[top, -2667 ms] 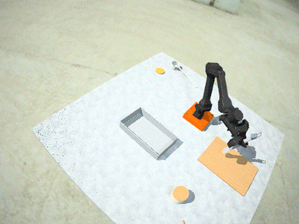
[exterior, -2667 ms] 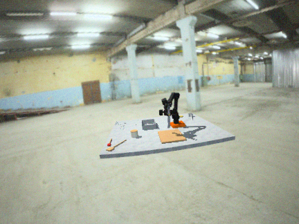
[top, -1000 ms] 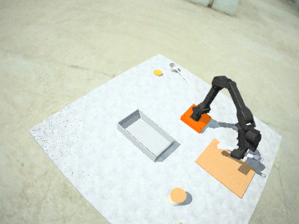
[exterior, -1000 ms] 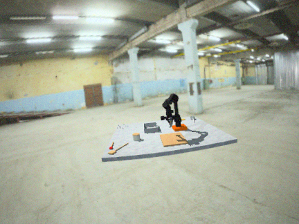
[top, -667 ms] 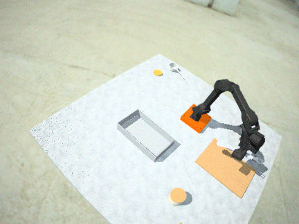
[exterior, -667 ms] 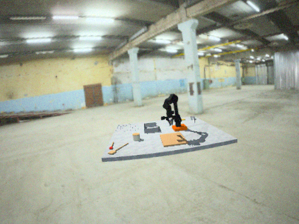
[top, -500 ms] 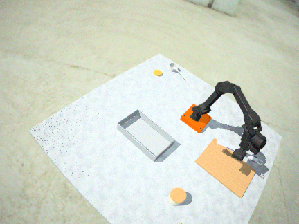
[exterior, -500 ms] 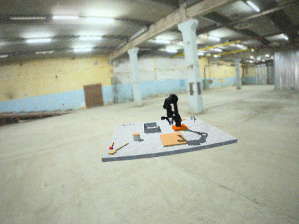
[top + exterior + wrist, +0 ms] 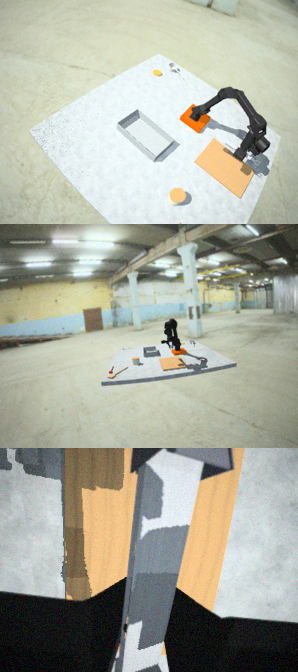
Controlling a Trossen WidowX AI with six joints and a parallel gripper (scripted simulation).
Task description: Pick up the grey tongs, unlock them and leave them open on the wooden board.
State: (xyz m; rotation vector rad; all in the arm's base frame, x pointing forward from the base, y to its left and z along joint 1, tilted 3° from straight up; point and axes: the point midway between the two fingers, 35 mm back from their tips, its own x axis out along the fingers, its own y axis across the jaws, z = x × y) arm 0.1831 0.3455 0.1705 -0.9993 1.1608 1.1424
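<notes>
Now: the wooden board 1 cm to the right of my gripper tip and 15 cm below it. The rest, counted from my gripper tip: round tub (36 cm ahead, 18 cm to the right, 12 cm below); roasting tin (14 cm ahead, 53 cm to the right, 13 cm below); orange disc (42 cm behind, 81 cm to the right, 15 cm below).
</notes>
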